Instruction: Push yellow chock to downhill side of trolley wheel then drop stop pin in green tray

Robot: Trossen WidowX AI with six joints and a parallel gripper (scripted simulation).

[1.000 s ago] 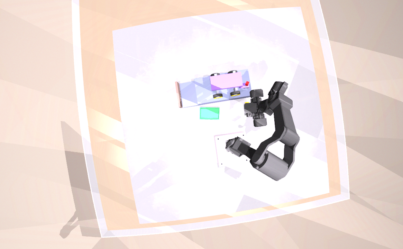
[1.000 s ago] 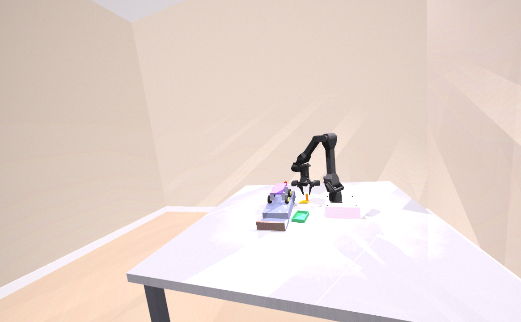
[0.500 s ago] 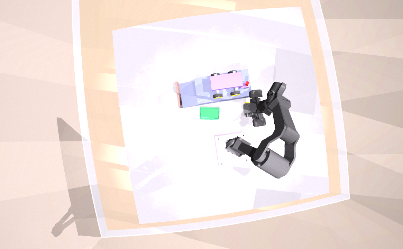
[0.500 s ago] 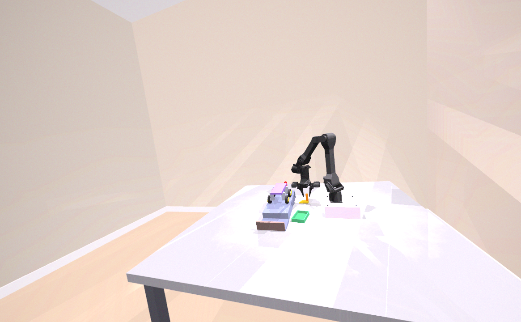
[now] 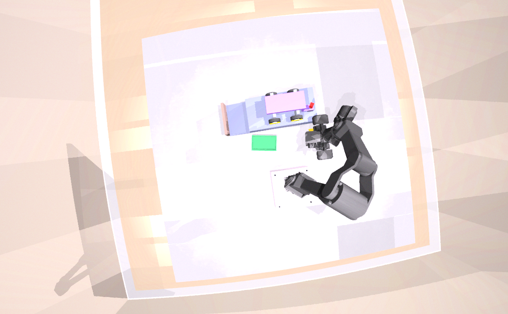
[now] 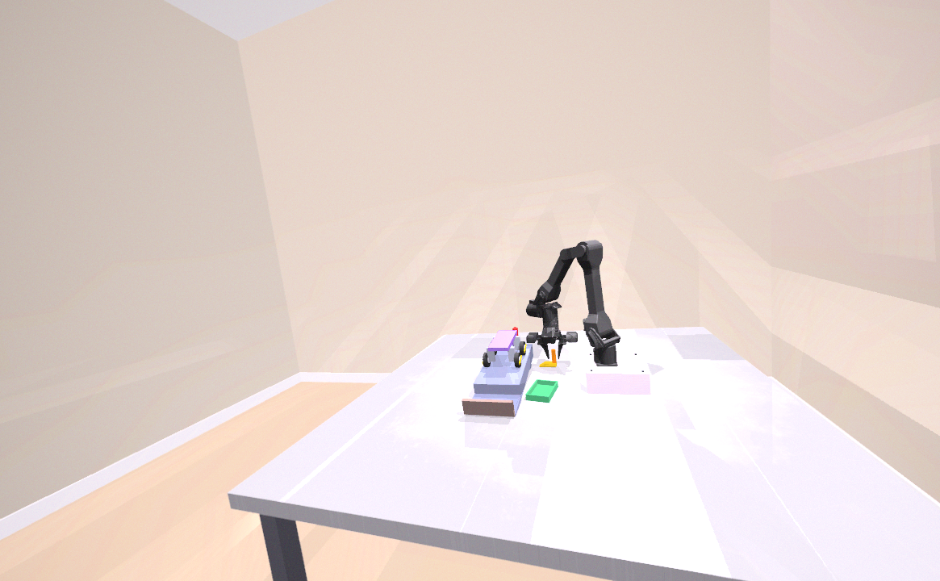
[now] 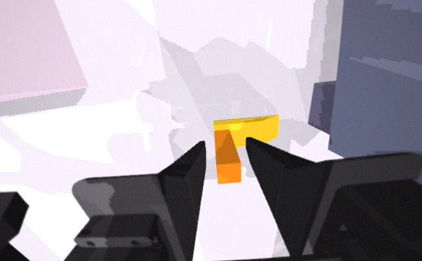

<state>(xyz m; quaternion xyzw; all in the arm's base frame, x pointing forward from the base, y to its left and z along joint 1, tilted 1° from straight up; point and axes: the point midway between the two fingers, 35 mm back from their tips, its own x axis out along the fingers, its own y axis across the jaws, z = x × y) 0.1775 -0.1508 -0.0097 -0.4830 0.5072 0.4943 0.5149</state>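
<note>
Right now my gripper tip is 13 cm short of the red-headed stop pin, 3 cm to the right of it and 10 cm below it. The rest, counted from my gripper tip: purple trolley (16 cm ahead, 14 cm to the left, 8 cm above); green tray (2 cm ahead, 24 cm to the left, 4 cm below); yellow chock (2 cm ahead, 1 cm below).
</note>
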